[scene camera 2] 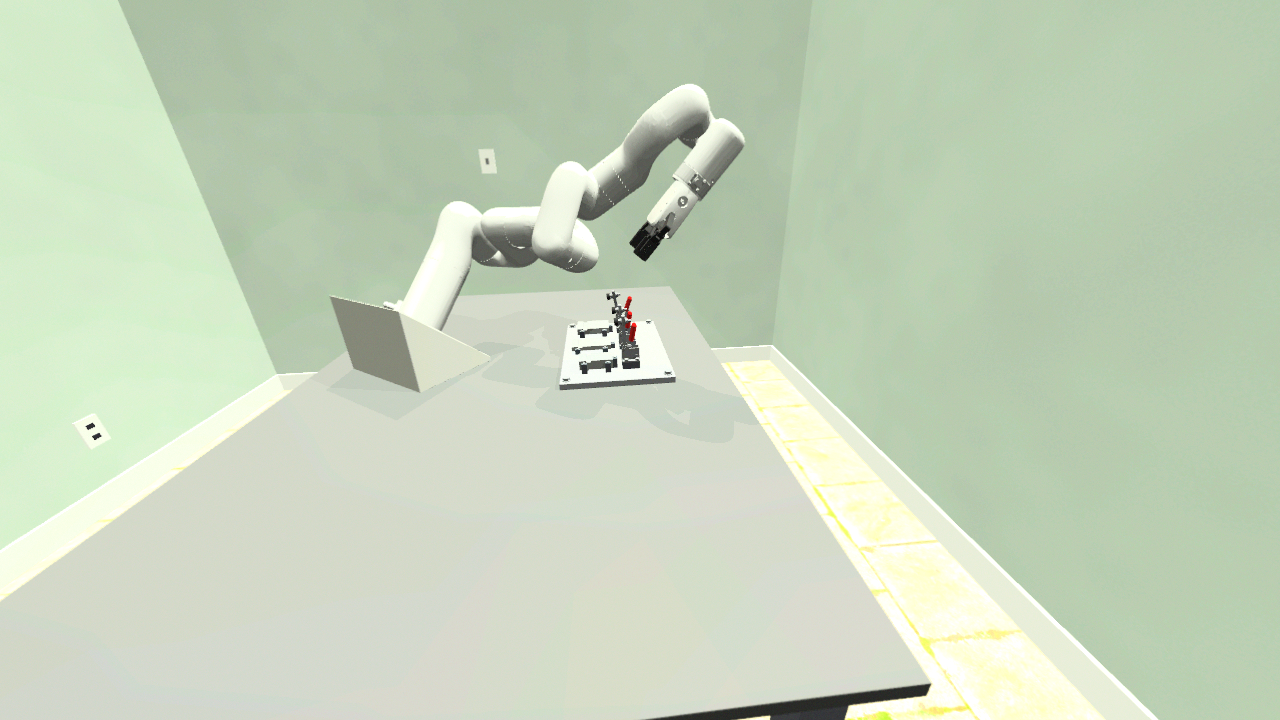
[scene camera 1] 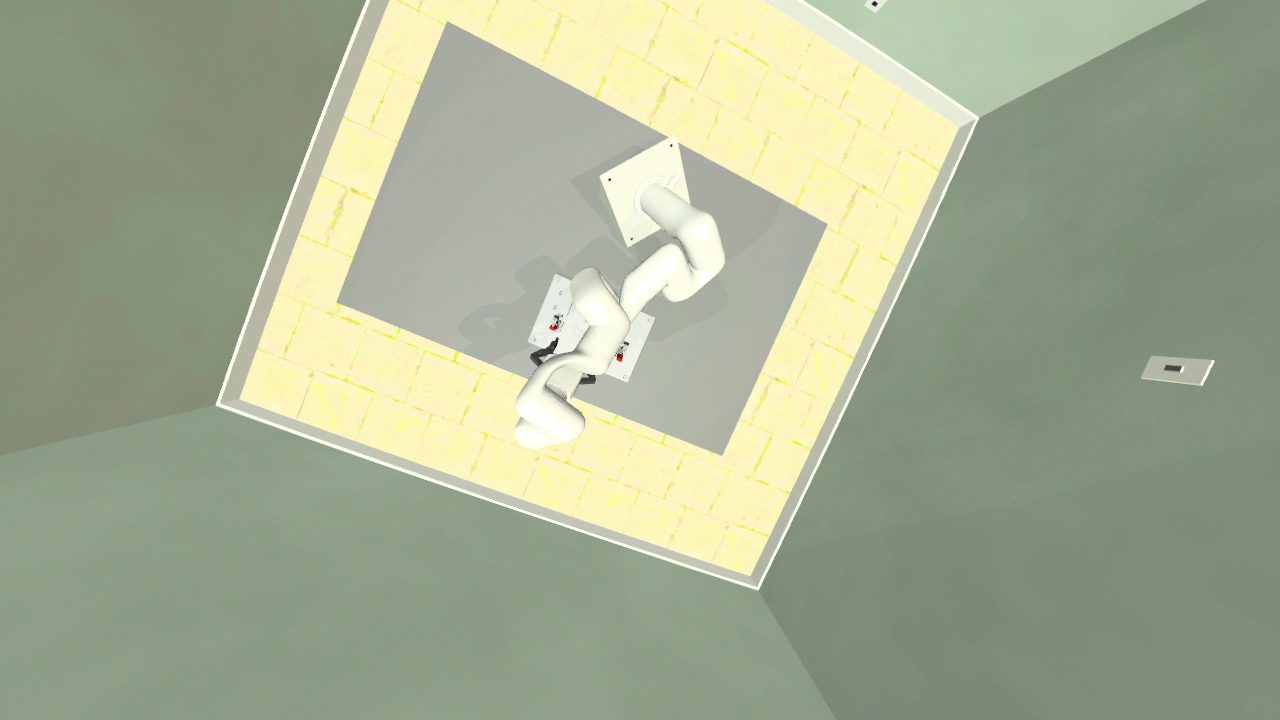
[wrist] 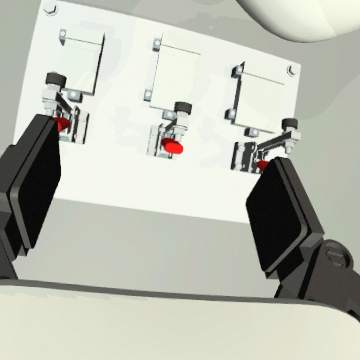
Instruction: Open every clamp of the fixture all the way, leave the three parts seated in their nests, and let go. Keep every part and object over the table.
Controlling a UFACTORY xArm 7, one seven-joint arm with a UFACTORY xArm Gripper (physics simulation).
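Observation:
The white fixture plate lies on the table. In the wrist view, a left pale part, a middle pale part and a right pale part lie among their nest posts. The left clamp, middle clamp and right clamp have black-tipped arms raised off the parts, with red handles below them in that view. My gripper is open and empty, well above the plate on the handle side. Its fingers partly cover the outer handles in the wrist view.
The grey table carries the wedge-shaped robot base. The arm arches over the fixture and partly hides it in scene camera 1. A table edge runs near the handle side.

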